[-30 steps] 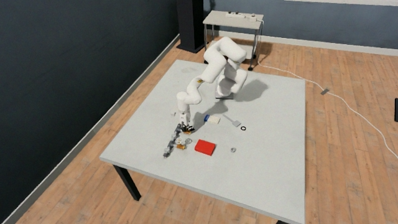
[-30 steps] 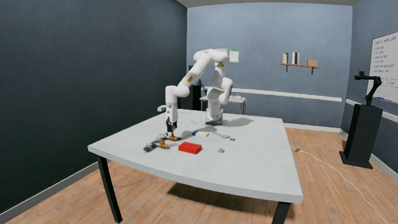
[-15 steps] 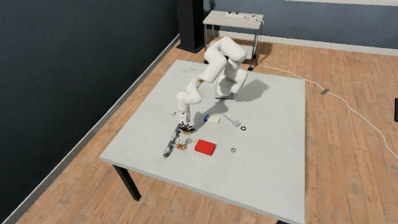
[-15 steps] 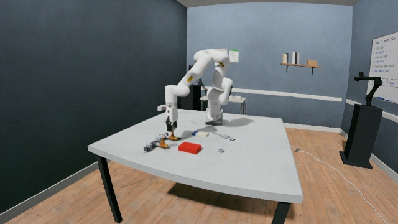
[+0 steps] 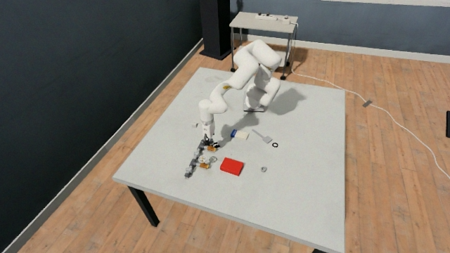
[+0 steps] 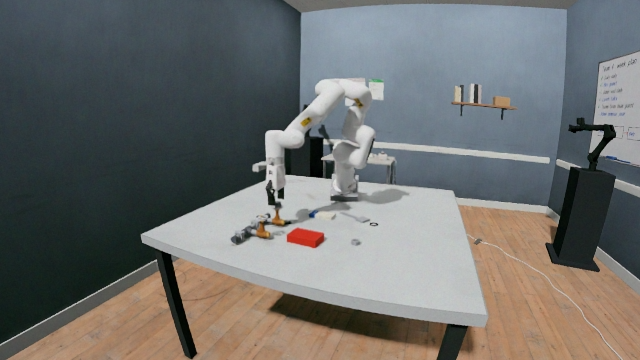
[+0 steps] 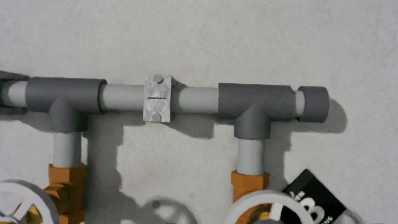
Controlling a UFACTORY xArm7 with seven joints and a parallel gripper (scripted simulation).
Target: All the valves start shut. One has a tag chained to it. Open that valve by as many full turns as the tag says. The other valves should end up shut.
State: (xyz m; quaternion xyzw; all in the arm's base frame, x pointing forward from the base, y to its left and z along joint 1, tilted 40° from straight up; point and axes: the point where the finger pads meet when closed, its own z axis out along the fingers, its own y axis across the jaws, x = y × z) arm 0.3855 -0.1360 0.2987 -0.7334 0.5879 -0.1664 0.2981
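The black tag lies 5 cm behind my hand, 1 cm to the right of it and 12 cm below it. Also, from my hand: red block 4 cm ahead, 18 cm to the left, 11 cm below; then grey nut 4 cm behind, 35 cm to the left, 11 cm below; then blue box 21 cm behind, 9 cm to the left, 11 cm below.
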